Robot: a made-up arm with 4 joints.
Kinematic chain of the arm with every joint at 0, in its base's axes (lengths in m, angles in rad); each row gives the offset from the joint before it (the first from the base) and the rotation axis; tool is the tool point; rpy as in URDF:
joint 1: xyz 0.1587 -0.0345 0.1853 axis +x
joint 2: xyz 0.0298 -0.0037 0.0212 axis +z
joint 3: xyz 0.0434 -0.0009 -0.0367 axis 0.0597 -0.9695 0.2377
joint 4: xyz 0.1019 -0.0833 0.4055 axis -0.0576 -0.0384 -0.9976
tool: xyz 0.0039 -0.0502 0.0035 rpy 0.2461 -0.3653 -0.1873
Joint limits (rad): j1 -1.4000..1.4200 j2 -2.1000..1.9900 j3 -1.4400..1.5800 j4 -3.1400..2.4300
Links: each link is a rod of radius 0.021 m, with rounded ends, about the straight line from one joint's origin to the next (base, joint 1, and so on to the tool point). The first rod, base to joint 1, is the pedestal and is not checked.
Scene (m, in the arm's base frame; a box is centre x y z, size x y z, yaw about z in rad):
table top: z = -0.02
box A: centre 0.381 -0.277 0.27 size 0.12 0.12 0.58 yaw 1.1
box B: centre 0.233 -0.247 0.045 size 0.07 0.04 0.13 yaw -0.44
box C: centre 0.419 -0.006 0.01 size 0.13 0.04 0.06 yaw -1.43
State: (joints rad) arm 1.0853 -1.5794 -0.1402 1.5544
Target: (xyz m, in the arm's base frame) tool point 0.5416 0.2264 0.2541
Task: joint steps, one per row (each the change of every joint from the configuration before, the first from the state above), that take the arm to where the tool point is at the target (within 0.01 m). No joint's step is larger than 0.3 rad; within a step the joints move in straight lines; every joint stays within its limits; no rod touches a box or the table.
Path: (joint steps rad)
1: -0.2372 0.2583 0.0965 0.0359
2: -0.2372 0.2583 0.0964 0.0360
3: -0.2373 0.2584 0.0965 0.0359
4: -0.2372 0.2583 0.0965 0.0359
5: -0.2372 0.2583 0.0964 0.0360
6: -0.1218 0.1891 -0.2441 0.0520
7: -0.1218 0.1891 -0.2441 0.0521
8: -0.1218 0.1892 -0.2441 0.0521
9: -0.1218 0.1891 -0.2441 0.0521
10: -0.1218 0.1891 -0.2441 0.0521

